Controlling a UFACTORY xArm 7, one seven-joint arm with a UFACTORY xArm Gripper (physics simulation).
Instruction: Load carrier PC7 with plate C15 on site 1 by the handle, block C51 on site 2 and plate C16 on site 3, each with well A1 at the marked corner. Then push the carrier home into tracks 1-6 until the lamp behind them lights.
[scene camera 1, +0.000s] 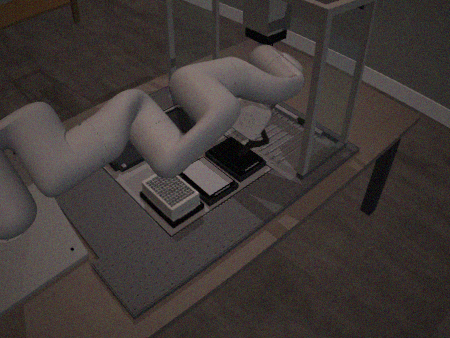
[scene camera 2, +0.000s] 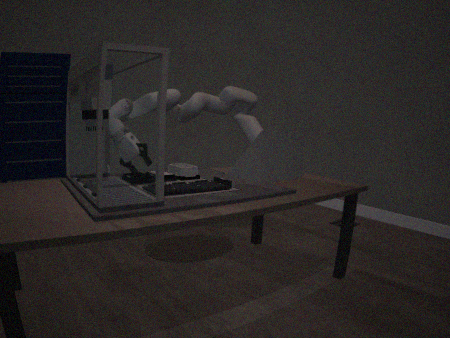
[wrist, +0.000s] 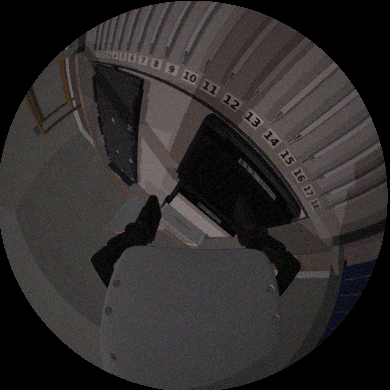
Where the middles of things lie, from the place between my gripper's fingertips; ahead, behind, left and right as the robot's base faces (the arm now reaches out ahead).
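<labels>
Dark carrier (scene camera 1: 130, 157): my gripper 6 cm past it, 22 cm to the right of it, 4 cm above it.
</labels>
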